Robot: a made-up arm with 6 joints. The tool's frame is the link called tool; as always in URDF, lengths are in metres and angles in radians. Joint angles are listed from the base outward.
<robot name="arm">
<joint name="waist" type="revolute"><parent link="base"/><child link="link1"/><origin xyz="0 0 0.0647" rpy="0 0 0"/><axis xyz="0 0 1"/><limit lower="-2.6" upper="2.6"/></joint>
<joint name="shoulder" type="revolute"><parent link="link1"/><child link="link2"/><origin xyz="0.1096 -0.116 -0.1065" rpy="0 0 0"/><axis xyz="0 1 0"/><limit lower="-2.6" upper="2.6"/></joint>
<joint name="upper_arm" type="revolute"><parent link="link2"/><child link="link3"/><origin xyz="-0.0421 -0.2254 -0.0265" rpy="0 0 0"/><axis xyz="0 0 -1"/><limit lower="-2.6" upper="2.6"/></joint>
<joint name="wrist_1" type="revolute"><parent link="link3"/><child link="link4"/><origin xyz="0.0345 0.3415 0.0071" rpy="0 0 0"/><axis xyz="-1 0 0"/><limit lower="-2.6" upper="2.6"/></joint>
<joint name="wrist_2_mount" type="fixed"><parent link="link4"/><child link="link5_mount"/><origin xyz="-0.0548 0.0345 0.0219" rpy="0 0 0"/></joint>
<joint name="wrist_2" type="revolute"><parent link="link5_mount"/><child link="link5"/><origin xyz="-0.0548 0.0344 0.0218" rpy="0 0 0"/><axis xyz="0 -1 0"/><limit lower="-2.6" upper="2.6"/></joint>
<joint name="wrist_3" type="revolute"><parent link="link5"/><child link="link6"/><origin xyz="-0.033 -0.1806 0.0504" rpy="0 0 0"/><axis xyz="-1 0 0"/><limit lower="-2.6" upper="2.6"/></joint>
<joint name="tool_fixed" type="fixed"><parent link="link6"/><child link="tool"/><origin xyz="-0.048 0.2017 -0.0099" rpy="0 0 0"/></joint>
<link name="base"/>
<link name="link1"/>
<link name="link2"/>
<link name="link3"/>
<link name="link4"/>
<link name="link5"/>
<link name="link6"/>
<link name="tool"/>
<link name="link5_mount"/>
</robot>
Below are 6 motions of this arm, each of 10 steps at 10 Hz.
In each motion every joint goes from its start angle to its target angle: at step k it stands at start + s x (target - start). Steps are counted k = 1, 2, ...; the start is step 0. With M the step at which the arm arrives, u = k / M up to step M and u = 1 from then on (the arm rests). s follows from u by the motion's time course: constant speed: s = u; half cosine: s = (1 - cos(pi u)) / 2; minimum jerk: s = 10 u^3 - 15 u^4 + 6 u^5.
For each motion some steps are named. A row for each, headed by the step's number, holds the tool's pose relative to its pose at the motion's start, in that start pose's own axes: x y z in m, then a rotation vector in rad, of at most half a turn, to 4 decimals.
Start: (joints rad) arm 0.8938 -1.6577 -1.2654 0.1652 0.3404 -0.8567
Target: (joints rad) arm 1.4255 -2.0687 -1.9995 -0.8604 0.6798 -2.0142
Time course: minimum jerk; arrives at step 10
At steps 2, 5, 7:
2: -0.0294 -0.0227 0.0107 0.1212 -0.0253 0.0577
5: -0.1732 -0.3127 0.0287 1.0141 -0.0179 0.4732
7: -0.1467 -0.5815 -0.0416 1.6402 0.1751 0.6822

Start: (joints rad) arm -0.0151 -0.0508 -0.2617 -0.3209 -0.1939 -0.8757
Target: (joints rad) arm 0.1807 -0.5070 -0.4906 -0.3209 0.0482 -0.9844
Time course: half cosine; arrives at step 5
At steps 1, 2, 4, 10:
1: -0.0170 -0.0145 -0.0016 -0.0093 0.0057 0.0702
2: -0.0570 -0.0597 -0.0026 -0.0290 0.0254 0.2545
4: -0.1126 -0.1908 0.0116 -0.0520 0.0933 0.6680
10: -0.1164 -0.2161 0.0160 -0.0534 0.1080 0.7384

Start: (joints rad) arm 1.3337 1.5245 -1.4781 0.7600 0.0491 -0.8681
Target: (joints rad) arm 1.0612 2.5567 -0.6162 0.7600 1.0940 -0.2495
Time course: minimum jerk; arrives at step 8
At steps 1, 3, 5, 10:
1: 0.0035 -0.0006 0.0045 0.0063 -0.0158 -0.0015
3: 0.0632 -0.0279 0.0749 0.0857 -0.2576 -0.0645
5: 0.1787 -0.1527 0.1664 0.1397 -0.5574 -0.3088
10: 0.2513 -0.2613 0.1791 0.1300 -0.6333 -0.4922

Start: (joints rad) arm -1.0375 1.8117 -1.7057 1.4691 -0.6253 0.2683
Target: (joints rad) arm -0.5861 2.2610 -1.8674 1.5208 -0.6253 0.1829
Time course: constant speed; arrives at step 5
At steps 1, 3, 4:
1: -0.0065 -0.0877 -0.0013 0.0488 -0.0287 0.1086
3: 0.0153 -0.2625 0.0020 0.1605 -0.0576 0.3195
4: 0.0429 -0.3463 0.0064 0.2224 -0.0572 0.4205

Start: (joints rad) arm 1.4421 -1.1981 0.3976 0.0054 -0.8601 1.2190
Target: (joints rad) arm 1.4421 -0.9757 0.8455 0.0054 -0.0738 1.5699
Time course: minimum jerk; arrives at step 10
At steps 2, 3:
2: 0.0100 -0.0012 0.0026 -0.0045 0.0087 -0.0387
3: 0.0289 -0.0039 0.0064 -0.0158 0.0286 -0.1096

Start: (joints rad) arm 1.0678 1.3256 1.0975 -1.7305 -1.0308 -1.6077
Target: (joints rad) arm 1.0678 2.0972 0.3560 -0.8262 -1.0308 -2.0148
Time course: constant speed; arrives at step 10
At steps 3, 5, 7, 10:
3: -0.0505 -0.0135 -0.0296 -0.0036 -0.4853 -0.1732
5: -0.0688 -0.0224 -0.0587 -0.0092 -0.8013 -0.2800
7: -0.0733 -0.0327 -0.0901 -0.0204 -1.1060 -0.3856
10: -0.0555 -0.0532 -0.1328 -0.0523 -1.5309 -0.5527

